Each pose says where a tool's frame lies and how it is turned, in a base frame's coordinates. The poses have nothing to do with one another.
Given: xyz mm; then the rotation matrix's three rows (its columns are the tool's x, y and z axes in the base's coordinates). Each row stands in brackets.
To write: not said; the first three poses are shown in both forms.
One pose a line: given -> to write
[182, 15, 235], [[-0.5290, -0.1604, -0.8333], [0.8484, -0.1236, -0.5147], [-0.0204, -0.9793, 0.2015]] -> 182, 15, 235, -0.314, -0.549, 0.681, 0.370
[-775, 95, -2], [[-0.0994, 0.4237, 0.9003], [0.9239, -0.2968, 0.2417], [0.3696, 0.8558, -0.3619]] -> -775, 95, -2, 0.624, 0.540, 0.508, 0.246
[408, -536, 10], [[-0.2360, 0.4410, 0.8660], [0.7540, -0.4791, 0.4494], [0.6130, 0.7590, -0.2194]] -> 408, -536, 10, 0.605, 0.494, 0.611, 0.128
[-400, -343, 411], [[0.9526, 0.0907, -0.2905], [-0.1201, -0.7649, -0.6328], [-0.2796, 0.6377, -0.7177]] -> -400, -343, 411, 0.927, -0.008, -0.154, 0.343
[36, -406, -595], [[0.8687, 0.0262, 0.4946], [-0.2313, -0.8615, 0.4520], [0.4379, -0.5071, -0.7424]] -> 36, -406, -595, -0.932, 0.055, -0.250, 0.257
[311, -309, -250], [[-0.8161, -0.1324, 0.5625], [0.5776, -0.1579, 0.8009], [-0.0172, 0.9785, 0.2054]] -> 311, -309, -250, 0.185, 0.603, 0.738, 0.240
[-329, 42, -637], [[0.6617, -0.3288, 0.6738], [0.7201, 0.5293, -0.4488], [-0.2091, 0.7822, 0.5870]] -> -329, 42, -637, 0.369, 0.265, 0.315, 0.833
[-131, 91, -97], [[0.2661, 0.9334, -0.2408], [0.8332, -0.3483, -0.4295], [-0.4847, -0.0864, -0.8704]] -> -131, 91, -97, 0.788, 0.560, -0.230, 0.109
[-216, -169, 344], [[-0.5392, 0.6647, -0.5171], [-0.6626, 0.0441, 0.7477], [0.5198, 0.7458, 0.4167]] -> -216, -169, 344, -0.001, -0.540, -0.691, 0.480
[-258, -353, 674], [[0.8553, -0.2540, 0.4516], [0.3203, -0.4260, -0.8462], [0.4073, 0.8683, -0.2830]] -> -258, -353, 674, 0.801, 0.021, 0.268, 0.535
